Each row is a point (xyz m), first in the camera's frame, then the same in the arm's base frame.
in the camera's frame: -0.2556 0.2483 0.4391
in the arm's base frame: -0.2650 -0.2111 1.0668
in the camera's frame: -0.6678 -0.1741 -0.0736
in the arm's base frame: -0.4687 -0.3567 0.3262
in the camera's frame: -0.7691 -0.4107 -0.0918
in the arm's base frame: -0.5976 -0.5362 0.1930
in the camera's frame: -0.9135 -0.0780 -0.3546
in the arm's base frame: -0.5274 -0.1287 0.0210
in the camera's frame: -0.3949 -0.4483 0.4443
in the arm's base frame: -0.5356 -0.8053 0.7868
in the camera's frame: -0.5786 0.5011 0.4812
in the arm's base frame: -0.5077 0.1222 1.0615
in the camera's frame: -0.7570 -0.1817 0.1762
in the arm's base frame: -0.6637 -0.3837 0.5041
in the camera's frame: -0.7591 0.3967 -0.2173
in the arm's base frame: -0.3578 0.2278 0.3560
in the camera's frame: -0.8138 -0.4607 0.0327
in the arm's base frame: -0.7049 -0.5921 0.2663
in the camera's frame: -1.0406 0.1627 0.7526
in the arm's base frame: -1.1031 -0.0870 1.0042
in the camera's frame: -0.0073 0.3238 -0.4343
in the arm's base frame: 0.3728 -0.0502 0.4363
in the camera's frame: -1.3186 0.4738 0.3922
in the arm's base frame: -1.1064 0.3656 0.6894
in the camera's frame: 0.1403 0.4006 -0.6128
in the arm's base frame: 0.5994 0.0063 0.3652
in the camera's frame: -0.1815 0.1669 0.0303
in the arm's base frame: -0.0275 -0.2288 0.7167
